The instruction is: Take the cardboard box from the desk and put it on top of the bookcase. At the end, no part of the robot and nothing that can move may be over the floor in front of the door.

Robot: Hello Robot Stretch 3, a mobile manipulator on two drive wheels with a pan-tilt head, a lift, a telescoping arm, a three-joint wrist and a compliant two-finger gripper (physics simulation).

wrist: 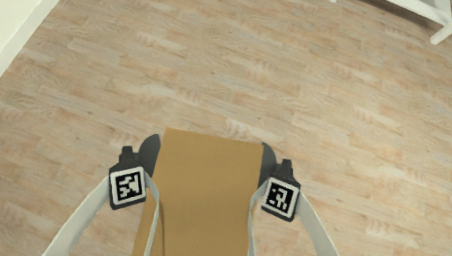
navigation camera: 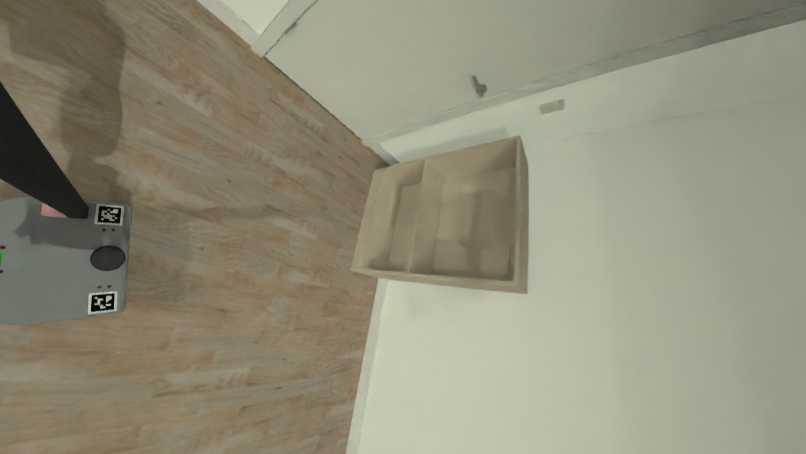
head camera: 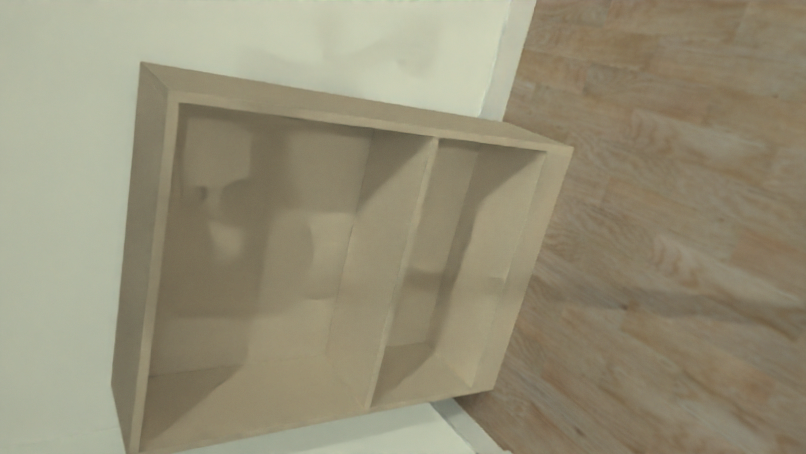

Labels:
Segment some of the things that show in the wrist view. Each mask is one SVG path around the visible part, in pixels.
The gripper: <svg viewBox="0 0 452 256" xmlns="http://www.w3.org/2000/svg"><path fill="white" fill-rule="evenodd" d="M262 142L264 147L258 189L250 200L247 222L250 256L255 256L251 209L255 199L257 202L262 195L264 197L261 210L290 223L294 219L296 211L318 256L339 256L316 212L301 192L301 184L293 178L292 161L283 158L282 164L277 164L272 148L265 142ZM158 134L153 134L146 138L138 152L133 152L132 146L122 147L119 163L109 168L109 175L81 203L62 226L42 256L68 256L92 219L109 198L110 206L113 210L146 201L146 187L149 189L149 186L151 194L157 203L144 256L150 256L159 216L159 191L152 181L153 171L161 146Z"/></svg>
A cardboard box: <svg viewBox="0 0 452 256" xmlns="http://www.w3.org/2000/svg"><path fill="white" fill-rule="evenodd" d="M256 199L251 209L252 223ZM150 186L131 256L144 256L157 207L156 200L151 194ZM166 127L152 175L152 181L159 191L159 216L150 256L247 256L249 249L248 213L250 200L258 189L264 145Z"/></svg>

